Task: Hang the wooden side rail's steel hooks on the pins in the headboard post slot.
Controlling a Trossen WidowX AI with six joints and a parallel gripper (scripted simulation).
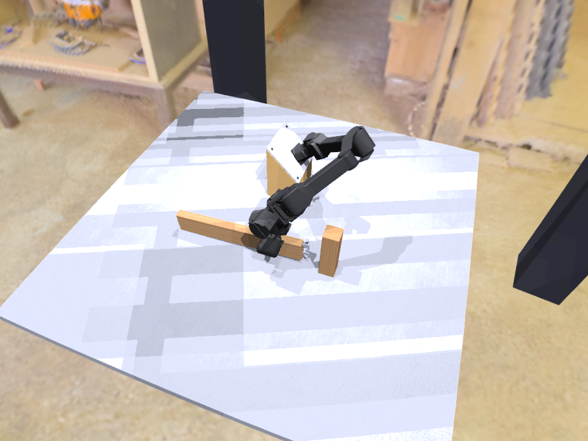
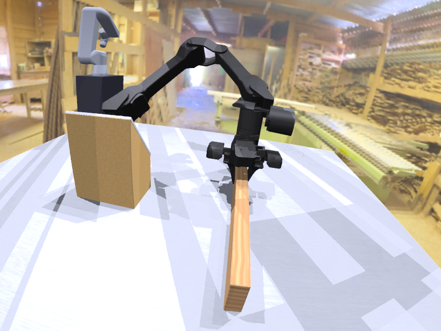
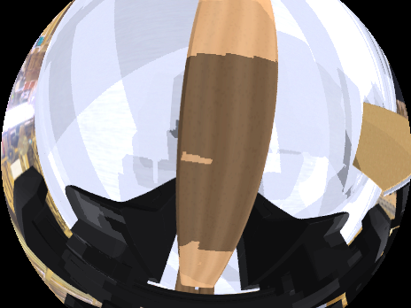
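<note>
Now: the headboard post 20 mm behind my gripper tip, 160 mm to the left of it and 40 mm above it.
</note>
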